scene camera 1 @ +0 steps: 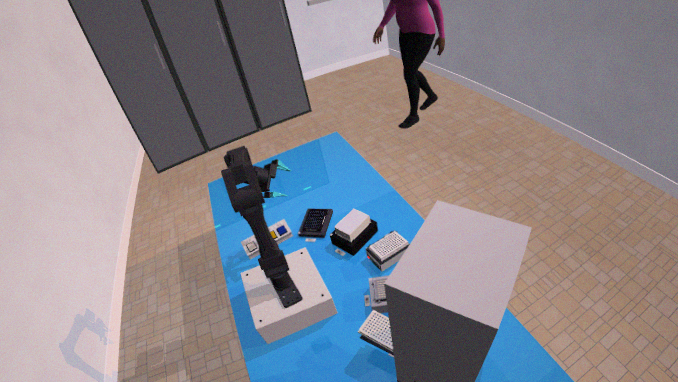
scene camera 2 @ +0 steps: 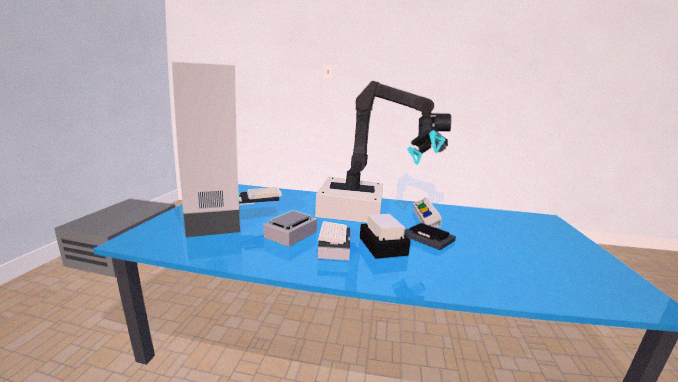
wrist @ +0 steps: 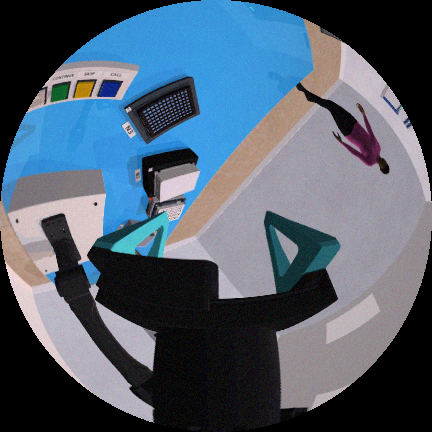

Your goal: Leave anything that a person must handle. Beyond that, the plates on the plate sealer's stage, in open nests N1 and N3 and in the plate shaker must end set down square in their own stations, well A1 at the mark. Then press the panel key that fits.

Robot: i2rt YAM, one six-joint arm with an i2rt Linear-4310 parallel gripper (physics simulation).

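My gripper (scene camera 1: pixel 288 182) (scene camera 2: pixel 428 156) (wrist: pixel 215 216) is open and empty, high above the table. A black plate (scene camera 1: pixel 316 221) (scene camera 2: pixel 430 233) (wrist: pixel 167 111) lies in dark nest N3. A white plate (scene camera 1: pixel 390 245) (scene camera 2: pixel 334 232) (wrist: pixel 171 211) sits on the boxy device with a red light, seemingly the shaker. A grey plate (scene camera 1: pixel 381 290) (scene camera 2: pixel 290 219) is in grey nest N1, partly hidden in scene view 1. A white plate (scene camera 1: pixel 377 326) (scene camera 2: pixel 264 192) rests on the stage beside the tall sealer (scene camera 1: pixel 462 260) (scene camera 2: pixel 206 135). The panel (scene camera 1: pixel 252 246) (scene camera 2: pixel 434 216) (wrist: pixel 129 75) has green, yellow and blue keys. The A1 marks are too small to read.
A black nest (scene camera 1: pixel 356 245) (scene camera 2: pixel 384 246) (wrist: pixel 150 167) between N3 and the red-lit device holds a white block-like item (scene camera 1: pixel 353 223) (scene camera 2: pixel 386 226) (wrist: pixel 177 181). The arm's base box (scene camera 1: pixel 300 320) (scene camera 2: pixel 349 206) (wrist: pixel 57 192) stands behind the stations. A person (scene camera 1: pixel 416 50) (wrist: pixel 362 142) is on the floor beyond the table.
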